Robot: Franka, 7 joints.
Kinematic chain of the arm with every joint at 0, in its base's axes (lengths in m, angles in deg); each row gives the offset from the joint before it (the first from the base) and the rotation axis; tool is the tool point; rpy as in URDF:
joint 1: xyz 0 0 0.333 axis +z
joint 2: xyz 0 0 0 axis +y
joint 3: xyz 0 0 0.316 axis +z
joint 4: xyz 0.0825 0 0 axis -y
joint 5: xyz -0.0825 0 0.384 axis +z
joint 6: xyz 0 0 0 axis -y
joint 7: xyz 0.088 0 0 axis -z
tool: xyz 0 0 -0.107 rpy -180 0 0
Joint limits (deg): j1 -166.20..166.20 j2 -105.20..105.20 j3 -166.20..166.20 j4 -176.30..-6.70 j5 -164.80..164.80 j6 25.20..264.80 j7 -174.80..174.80
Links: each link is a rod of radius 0.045 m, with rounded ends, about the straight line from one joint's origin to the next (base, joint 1, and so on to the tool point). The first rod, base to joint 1, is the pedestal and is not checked.
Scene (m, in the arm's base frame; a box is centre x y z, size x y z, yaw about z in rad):
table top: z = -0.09
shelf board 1: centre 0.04 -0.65 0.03 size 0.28 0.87 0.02 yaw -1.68
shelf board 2: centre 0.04 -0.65 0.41 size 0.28 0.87 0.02 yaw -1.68
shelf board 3: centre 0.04 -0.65 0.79 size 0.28 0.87 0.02 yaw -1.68
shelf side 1: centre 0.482 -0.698 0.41 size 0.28 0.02 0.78 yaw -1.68
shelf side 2: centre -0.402 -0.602 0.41 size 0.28 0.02 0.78 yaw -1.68
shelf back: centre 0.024 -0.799 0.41 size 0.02 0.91 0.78 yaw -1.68
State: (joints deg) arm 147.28 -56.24 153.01 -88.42 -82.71 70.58 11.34
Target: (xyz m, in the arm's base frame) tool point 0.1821 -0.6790 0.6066
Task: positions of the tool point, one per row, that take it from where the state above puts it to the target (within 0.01 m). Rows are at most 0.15 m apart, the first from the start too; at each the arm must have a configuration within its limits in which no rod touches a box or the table.
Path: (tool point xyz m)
1: 0.2904 -0.4965 0.2179
2: 0.2946 -0.3975 0.2213
3: 0.3063 -0.4044 0.3182
4: 0.2966 -0.4031 0.4183
5: 0.2660 -0.3916 0.5163
6: 0.2161 -0.3689 0.6066
7: 0.2115 -0.4616 0.6075
8: 0.1982 -0.5457 0.6100
9: 0.1855 -0.6181 0.6119
10: 0.1821 -0.6790 0.6066

